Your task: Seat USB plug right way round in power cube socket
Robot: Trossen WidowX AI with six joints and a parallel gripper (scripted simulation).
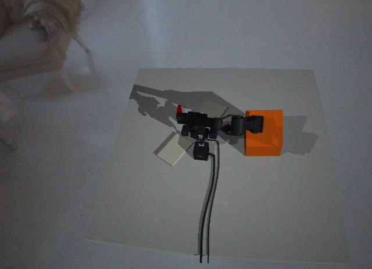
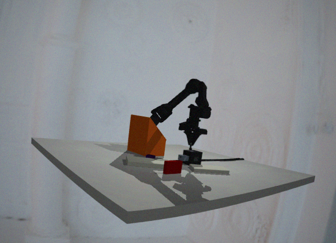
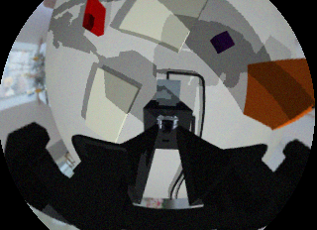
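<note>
My gripper tip is now 20 mm above the grey USB plug. The rest, counted from my gripper tip: purple piece 150 mm behind, 140 mm to the right, 90 mm below; red block 270 mm to the right, 140 mm ahead, 80 mm below.
</note>
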